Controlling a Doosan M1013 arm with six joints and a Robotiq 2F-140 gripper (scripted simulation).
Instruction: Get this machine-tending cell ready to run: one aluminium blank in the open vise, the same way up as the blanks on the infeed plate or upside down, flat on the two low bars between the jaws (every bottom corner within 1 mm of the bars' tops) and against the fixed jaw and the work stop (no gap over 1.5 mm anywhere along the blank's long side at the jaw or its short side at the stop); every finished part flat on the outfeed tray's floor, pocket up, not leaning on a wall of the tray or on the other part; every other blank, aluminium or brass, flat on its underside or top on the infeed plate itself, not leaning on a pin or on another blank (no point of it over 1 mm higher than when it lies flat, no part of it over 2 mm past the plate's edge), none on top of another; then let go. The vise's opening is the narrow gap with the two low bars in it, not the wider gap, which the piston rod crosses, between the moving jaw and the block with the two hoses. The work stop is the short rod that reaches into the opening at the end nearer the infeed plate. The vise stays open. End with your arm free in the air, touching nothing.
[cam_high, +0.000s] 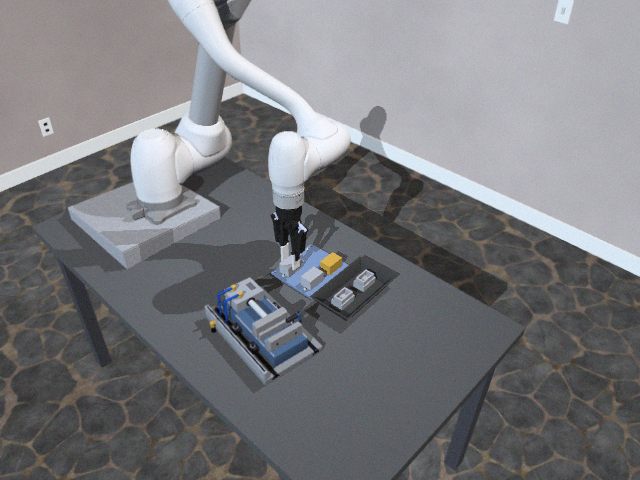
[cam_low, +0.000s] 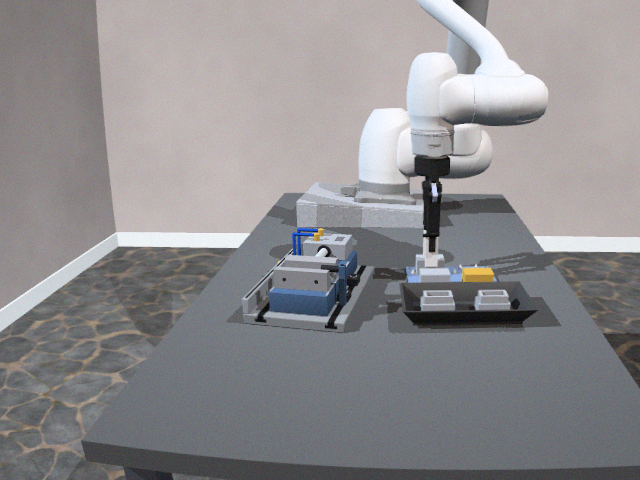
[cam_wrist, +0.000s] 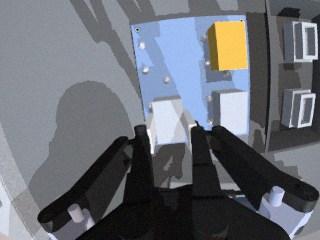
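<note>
My gripper is now 40 mm above the aluminium blank. Also, from my hand: brass blank (90 mm to the left, 90 mm ahead, 40 mm below); blue infeed plate (60 mm below, 50 mm ahead, 40 mm to the left).
</note>
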